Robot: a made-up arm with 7 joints. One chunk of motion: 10 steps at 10 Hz.
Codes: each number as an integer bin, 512 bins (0 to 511) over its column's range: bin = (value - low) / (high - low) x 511, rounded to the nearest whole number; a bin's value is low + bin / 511 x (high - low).
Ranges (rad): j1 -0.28..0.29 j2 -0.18..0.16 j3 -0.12..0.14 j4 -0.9..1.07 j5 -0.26..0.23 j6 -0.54..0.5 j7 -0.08..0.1
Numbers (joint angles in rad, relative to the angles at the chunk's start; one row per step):
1: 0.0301 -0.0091 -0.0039 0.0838 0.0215 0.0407 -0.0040
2: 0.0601 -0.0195 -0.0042 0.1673 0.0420 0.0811 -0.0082
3: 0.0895 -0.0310 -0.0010 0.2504 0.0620 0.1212 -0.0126
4: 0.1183 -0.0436 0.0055 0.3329 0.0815 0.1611 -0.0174
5: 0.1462 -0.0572 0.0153 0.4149 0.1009 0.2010 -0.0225
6: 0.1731 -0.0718 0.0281 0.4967 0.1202 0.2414 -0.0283
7: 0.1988 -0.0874 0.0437 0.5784 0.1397 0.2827 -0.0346
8: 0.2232 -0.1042 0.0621 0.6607 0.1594 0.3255 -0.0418
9: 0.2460 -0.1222 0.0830 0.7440 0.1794 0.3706 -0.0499
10: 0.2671 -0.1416 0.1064 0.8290 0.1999 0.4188 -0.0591
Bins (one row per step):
1: 278 257 228 255 294 285 216
2: 305 241 228 277 315 305 204
3: 331 224 234 298 336 325 191
4: 357 205 247 320 356 344 178
5: 382 185 266 341 376 364 163
6: 406 163 291 362 396 384 147
7: 429 139 322 383 417 404 129
8: 451 114 358 405 437 425 108
9: 472 87 399 426 458 447 85
10: 490 58 445 448 480 471 59

